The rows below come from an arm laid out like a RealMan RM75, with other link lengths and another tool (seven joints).
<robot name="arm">
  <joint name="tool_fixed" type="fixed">
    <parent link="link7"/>
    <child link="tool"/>
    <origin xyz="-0.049 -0.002 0.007" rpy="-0.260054 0 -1.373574"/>
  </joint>
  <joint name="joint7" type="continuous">
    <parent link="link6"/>
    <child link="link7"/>
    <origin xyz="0 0 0.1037" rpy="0 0 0"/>
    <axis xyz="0 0 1"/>
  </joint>
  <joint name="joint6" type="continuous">
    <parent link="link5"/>
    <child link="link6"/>
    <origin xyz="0 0 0" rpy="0 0 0"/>
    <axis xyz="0 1 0"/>
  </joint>
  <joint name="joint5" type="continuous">
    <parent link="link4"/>
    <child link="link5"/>
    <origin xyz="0 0 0.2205" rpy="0 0 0"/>
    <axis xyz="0 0 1"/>
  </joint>
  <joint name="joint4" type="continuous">
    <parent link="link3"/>
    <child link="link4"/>
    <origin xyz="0 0 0" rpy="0 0 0"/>
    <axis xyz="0 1 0"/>
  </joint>
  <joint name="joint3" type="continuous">
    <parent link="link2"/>
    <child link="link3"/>
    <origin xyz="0 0 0.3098" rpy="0 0 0"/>
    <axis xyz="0 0 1"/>
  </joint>
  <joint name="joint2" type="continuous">
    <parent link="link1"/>
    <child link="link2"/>
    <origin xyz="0 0 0" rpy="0 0 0"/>
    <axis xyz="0 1 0"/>
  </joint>
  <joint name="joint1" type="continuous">
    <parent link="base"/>
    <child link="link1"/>
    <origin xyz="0 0 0.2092" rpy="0 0 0"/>
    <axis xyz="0 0 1"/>
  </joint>
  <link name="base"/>
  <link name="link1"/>
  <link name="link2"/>
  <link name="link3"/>
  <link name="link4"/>
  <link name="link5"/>
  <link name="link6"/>
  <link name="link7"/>
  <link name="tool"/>
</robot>
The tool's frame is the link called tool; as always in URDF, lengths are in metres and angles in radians. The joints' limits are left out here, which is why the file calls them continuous.
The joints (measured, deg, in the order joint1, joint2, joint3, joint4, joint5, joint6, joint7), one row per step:
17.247 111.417 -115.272 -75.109 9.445 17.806 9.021
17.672 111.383 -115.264 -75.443 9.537 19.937 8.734
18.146 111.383 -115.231 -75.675 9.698 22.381 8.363
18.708 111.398 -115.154 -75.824 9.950 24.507 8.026
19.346 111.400 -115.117 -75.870 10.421 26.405 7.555
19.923 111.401 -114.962 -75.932 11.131 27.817 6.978
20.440 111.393 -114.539 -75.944 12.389 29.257 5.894
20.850 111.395 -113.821 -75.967 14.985 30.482 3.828
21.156 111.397 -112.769 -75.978 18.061 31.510 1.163
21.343 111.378 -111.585 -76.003 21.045 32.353 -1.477
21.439 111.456 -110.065 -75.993 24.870 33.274 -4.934
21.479 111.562 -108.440 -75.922 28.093 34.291 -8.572
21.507 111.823 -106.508 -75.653 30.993 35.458 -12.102
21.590 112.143 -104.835 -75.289 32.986 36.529 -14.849
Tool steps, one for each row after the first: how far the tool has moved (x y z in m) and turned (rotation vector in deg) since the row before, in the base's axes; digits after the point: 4 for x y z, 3 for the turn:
-0.0007 0.0016 -0.0013 -0.705 -1.100 -0.856
0.0001 0.0017 -0.0018 -0.850 -1.283 -1.128
-0.0006 0.0020 -0.0015 -0.745 -1.032 -0.933
-0.0010 0.0021 -0.0017 -0.803 -0.910 -0.765
-0.0016 0.0021 -0.0008 -0.625 -0.490 -0.514
-0.0008 0.0023 0.0000 -0.681 -0.360 -0.665
-0.0008 0.0021 0.0006 -0.954 0.304 -0.668
-0.0006 0.0023 0.0018 -0.912 0.543 -0.504
-0.0002 0.0022 0.0028 -0.723 0.677 -0.395
-0.0001 0.0019 0.0031 -0.939 1.069 -0.374
0.0005 0.0018 0.0033 -0.847 0.506 -0.065
0.0015 0.0021 0.0035 -0.702 0.501 -0.268
0.0015 0.0019 0.0025 -0.557 0.276 -0.258

